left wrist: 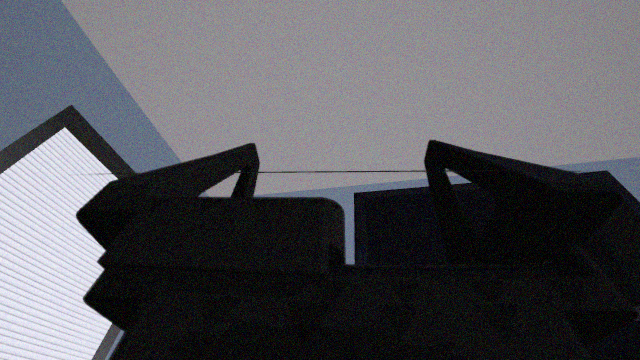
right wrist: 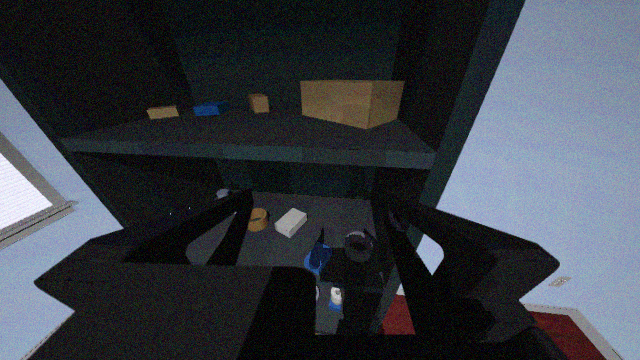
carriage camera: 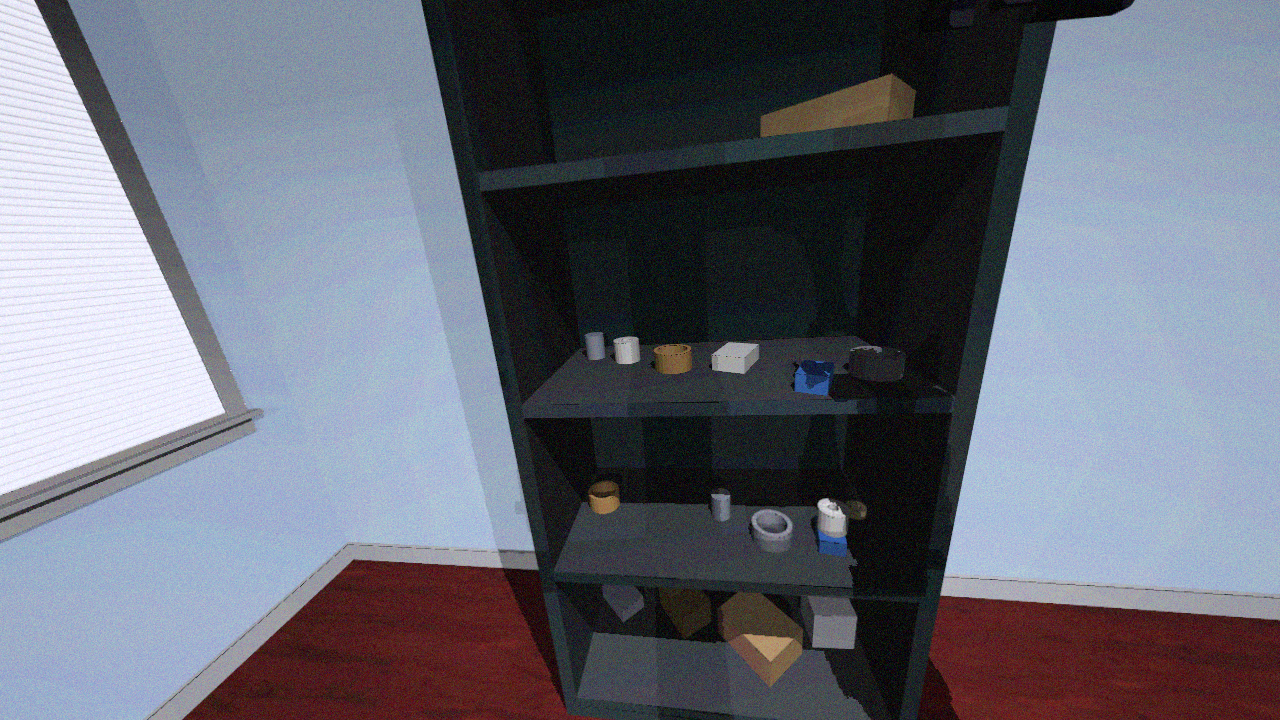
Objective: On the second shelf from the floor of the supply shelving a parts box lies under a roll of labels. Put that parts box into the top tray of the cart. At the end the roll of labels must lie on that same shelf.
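Places are measured from the left arm's base along level axes (x left, y back, z up), in millimetres.
Where they show: left gripper, fingertip midpoint: (left wrist: 340,151); right gripper, fingertip midpoint: (right wrist: 317,196) (carriage camera: 970,20).
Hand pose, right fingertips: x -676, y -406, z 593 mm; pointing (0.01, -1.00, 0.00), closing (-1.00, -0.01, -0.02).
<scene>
Each offset is from my right fingertips to the top centre of the thing. "spot": to the spot under its first point. Level surfaces: height alone.
The blue parts box {dx -74, dy -326, dz -914 mm} (carriage camera: 832,544) (right wrist: 335,305) is on the second shelf from the floor {dz -955 mm} (carriage camera: 662,546), toward its right end. The white roll of labels {spot: dx -61, dy -299, dz -863 mm} (carriage camera: 831,519) (right wrist: 336,295) stands on top of it. My right gripper (right wrist: 317,196) is open and empty, high in front of the shelving; in the right wrist view the box and roll show small and far below, between its fingers. Part of my right arm shows at the top right of the carriage view. My left gripper (left wrist: 340,151) is open and empty, with ceiling beyond its fingertips. The cart does not show.
Beside the box are a grey ring (carriage camera: 771,530), a small dull yellow item {dx -189, dy -420, dz -930 mm} (carriage camera: 856,509) and a grey cylinder {dx +179, dy -446, dz -884 mm} (carriage camera: 720,505). The shelf above holds another blue box {dx +12, dy -269, dz -457 mm} (carriage camera: 812,378) (right wrist: 317,257) and a dark ring {dx -136, dy -315, dz -449 mm} (carriage camera: 877,363) (right wrist: 359,245). A large wooden box {dx -81, dy -464, dz +60 mm} (carriage camera: 841,109) (right wrist: 345,102) sits higher. Side panels (carriage camera: 984,268) bound the shelves.
</scene>
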